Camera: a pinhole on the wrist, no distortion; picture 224 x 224 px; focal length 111.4 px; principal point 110.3 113.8 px. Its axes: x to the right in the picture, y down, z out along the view. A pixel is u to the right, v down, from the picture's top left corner.
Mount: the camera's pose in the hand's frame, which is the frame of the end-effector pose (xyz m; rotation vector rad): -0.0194 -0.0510 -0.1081 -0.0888 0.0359 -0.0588
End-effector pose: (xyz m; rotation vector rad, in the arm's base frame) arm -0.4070 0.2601 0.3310 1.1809 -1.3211 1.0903
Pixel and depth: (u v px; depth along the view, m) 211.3 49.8 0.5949
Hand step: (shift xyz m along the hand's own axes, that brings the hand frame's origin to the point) 0.5220 -0.3713 0.4968
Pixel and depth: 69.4 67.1 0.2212
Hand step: -0.0972 -0.1189 0.1231
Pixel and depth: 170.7 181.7 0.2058
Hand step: 0.1070 0.0850 0.0818
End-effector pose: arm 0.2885 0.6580 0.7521 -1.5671 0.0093 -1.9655
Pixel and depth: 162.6 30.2 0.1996
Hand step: 0.0732 -0.1881 0.1009
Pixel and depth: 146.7 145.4 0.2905
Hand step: 0.0912 0.0507 0.1705
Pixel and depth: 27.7 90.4 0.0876
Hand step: -0.0819 -0.0577 -0.0171
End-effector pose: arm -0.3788 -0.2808 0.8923 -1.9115 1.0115 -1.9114
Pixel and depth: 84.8 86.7 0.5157
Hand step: -0.1245 -0.1235 0.4204
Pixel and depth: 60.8 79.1 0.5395
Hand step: -0.2474 -0.1564 0.4520
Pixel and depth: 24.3 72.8 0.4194
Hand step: -0.3351 -0.1482 0.3340
